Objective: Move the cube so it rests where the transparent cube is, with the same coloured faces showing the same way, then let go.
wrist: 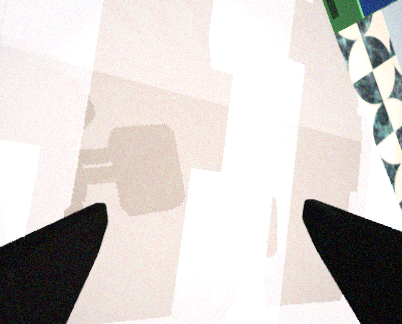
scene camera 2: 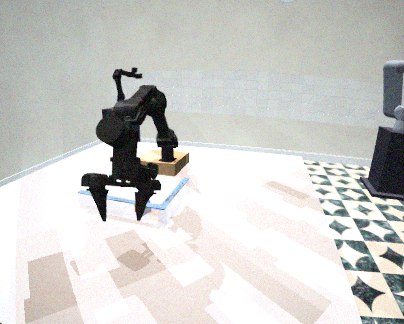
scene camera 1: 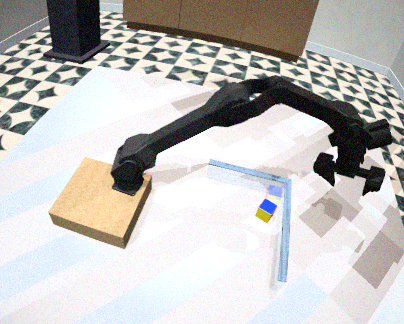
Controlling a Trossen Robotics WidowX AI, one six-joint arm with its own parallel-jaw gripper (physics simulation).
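Where they show: gripper, between the fingertips: (wrist: 206,210) (scene camera 2: 122,221) (scene camera 1: 348,190); arm's base, origin of its link: (scene camera 2: 167,159) (scene camera 1: 128,183).
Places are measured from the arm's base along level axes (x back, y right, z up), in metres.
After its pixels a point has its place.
Note:
The cube (scene camera 1: 266,210) {x -0.354, y -0.073, z -0.017 m} shows a blue top face and a yellow side face in scene camera 1. It stands on the table inside the corner of two low walls. The transparent cube (scene camera 1: 275,191) {x -0.368, y -0.149, z -0.017 m}, with a pale blue top, is right beside it, closer to the corner. Neither cube can be made out in scene camera 2, where the gripper stands in front of the walls, and neither shows in the wrist view. My gripper (scene camera 1: 350,185) {x -0.564, y -0.173, z 0.049 m} (scene camera 2: 121,220) {x -0.564, y -0.173, z 0.049 m} (wrist: 206,210) {x -0.564, y -0.173, z 0.049 m} is open and empty, pointing down above the table, outside the corner of the walls and apart from the cube.
Two clear walls with blue top edges (scene camera 1: 286,235) {x -0.413, y 0.002, z 0.003 m} (scene camera 2: 176,191) {x -0.287, y -0.178, z 0.003 m} meet in a corner around the cubes. The arm stands on a wooden block (scene camera 1: 95,205) {x 0.042, y 0.095, z -0.002 m} (scene camera 2: 179,164) {x 0.018, y -0.050, z -0.021 m}. A dark pedestal (scene camera 1: 74,27) (scene camera 2: 387,160) stands on the tiled floor beyond the table.

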